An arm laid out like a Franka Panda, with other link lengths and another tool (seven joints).
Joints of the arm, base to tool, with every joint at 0 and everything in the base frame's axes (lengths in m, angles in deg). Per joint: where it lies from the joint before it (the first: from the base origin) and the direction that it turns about. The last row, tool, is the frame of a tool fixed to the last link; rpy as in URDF.
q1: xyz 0 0 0.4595 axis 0 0 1
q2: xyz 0 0 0 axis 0 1 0
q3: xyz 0 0 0.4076 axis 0 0 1
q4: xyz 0.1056 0 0 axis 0 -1 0
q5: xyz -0.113 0 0.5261 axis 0 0 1
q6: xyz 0 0 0 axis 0 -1 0
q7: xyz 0.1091 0 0 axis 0 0 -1
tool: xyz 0.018 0.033 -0.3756 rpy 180 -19.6 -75.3
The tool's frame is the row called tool.
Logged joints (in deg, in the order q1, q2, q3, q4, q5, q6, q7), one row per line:
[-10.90, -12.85, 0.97, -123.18, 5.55, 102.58, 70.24]
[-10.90, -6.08, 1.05, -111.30, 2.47, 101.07, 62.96]
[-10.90, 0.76, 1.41, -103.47, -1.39, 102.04, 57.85]
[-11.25, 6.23, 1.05, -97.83, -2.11, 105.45, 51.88]
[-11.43, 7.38, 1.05, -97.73, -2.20, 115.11, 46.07]
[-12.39, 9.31, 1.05, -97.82, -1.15, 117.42, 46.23]
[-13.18, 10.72, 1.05, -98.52, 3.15, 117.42, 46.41]
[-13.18, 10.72, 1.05, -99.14, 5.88, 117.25, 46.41]
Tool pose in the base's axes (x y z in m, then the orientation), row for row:
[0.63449, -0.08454, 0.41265, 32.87, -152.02, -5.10]
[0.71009, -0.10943, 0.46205, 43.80, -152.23, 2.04]
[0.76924, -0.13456, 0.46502, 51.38, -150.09, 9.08]
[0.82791, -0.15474, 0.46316, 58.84, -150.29, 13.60]
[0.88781, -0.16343, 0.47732, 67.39, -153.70, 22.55]
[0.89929, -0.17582, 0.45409, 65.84, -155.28, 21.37]
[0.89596, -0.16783, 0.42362, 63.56, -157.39, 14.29]
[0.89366, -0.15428, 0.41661, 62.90, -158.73, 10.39]
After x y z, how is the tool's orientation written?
As a rotation vector, in degrees.
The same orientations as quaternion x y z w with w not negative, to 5 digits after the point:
[0.20646, -0.95486, -0.03203, 0.21118]
[0.27159, -0.94394, 0.01265, 0.18722]
[0.31788, -0.92859, 0.05618, 0.18309]
[0.35879, -0.91643, 0.08293, 0.15670]
[0.39625, -0.90375, 0.13259, 0.09295]
[0.38580, -0.90989, 0.12522, 0.08707]
[0.37181, -0.92069, 0.08359, 0.08420]
[0.36660, -0.92512, 0.06056, 0.07799]

